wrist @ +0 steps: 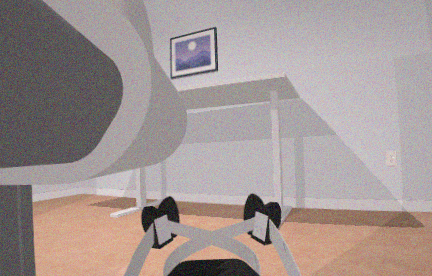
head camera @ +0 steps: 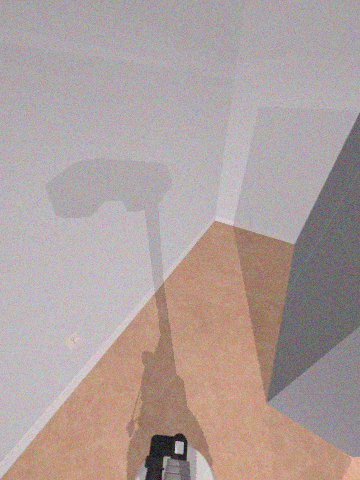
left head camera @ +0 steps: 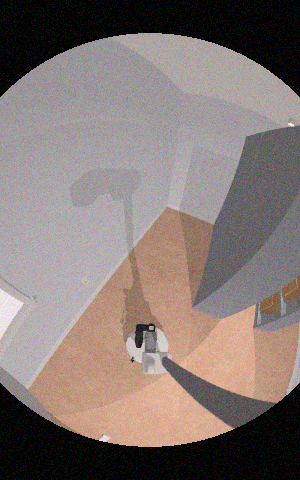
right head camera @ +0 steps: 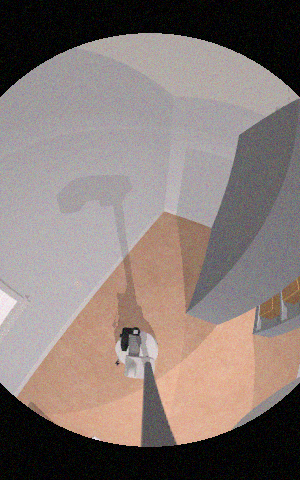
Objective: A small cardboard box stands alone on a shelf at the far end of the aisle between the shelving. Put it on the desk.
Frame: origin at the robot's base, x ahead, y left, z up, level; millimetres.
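Seen in the pictures: gripper, between the fingertips: (wrist: pixel 211 211) (left head camera: pixel 137 362) (right head camera: pixel 122 366).
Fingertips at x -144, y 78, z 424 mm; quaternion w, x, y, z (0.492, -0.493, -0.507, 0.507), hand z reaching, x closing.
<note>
A point is followed by its place in that frame.
My gripper (wrist: pixel 211 211) @[x -144, y 78, z 424 mm] is open and empty in the wrist view, its two black fingertips wide apart above the floor. The desk (wrist: pixel 235 95) @[x -1922, y 229, z 897 mm] shows in the wrist view, a pale top on thin white legs against the wall, seen from below its top and well beyond my fingers. Its top surface is hidden from this low angle. The small cardboard box that stands alone does not show in these views. In the left and right head views, brown boxes (left head camera: pixel 270 304) @[x 229, y -1637, z 291 mm] (right head camera: pixel 270 307) @[x 248, y -1638, z 293 mm] sit in a shelf unit at the right; I cannot tell more about them.
A tall grey shelving unit (head camera: pixel 320 220) (left head camera: pixel 250 210) @[x 831, y -710, z 1160 mm] (right head camera: pixel 240 215) @[x 769, y -681, z 1144 mm] stands close at the right, its end panel facing me. A wall (head camera: pixel 100 260) @[x 830, y 528, z 754 mm] runs along the left. A framed picture (wrist: pixel 194 52) @[x -2544, y -127, z 1486 mm] hangs above the desk. Part of a window (left head camera: pixel 7 315) @[x -69, y 938, z 880 mm] (right head camera: pixel 6 306) @[x -9, y 910, z 874 mm] shows at the left.
</note>
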